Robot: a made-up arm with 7 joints.
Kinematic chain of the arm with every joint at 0, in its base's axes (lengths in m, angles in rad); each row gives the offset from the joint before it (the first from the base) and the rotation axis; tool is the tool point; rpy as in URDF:
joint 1: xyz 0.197 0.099 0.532 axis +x
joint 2: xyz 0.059 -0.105 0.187 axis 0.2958 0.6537 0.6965
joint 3: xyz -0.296 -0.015 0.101 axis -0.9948 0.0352 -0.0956
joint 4: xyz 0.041 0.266 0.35 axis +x
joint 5: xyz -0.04 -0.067 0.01 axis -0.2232 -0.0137 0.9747
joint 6: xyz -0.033 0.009 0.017 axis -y
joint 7: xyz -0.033 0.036 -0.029 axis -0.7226 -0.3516 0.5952
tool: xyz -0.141 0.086 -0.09 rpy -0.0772 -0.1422 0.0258
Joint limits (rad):
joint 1: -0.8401..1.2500
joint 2: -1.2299..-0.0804
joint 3: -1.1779..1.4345
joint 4: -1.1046..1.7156
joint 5: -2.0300..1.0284
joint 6: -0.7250..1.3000
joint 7: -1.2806..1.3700
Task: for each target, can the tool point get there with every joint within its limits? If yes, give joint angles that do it. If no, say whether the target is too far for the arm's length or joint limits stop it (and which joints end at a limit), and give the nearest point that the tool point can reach.
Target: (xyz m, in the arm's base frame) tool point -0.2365 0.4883 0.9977
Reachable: yes | joints -0.4876 -0.2528 -0.6900 -0.5235 -0.8338 -0.2638 0.5591
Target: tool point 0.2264 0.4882 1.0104
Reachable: yes | joints 0.4602 -1.1390 -0.0720 1.3260 -0.1595 0.8551 0.5468
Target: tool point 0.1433 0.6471 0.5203
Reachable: yes | joints -0.3607 -0.1693 0.9277 -0.0496 -0.7520 -0.3274 -1.0418
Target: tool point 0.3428 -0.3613 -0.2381
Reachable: no: joint limits stop it (at a limit: joint 1, joint 3, joint 4) | nearest point 0.3528 -0.0034 0.1500 | short by 0.528 m
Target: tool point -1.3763 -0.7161 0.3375
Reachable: no: too far | nearest point -0.5436 -0.4359 0.4566 | short by 0.887 m
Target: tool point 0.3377 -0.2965 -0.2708
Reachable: no: joint limits stop it (at a limit: joint 1, joint 3, joint 4) | nearest point 0.3438 0.0174 0.1326 | short by 0.511 m
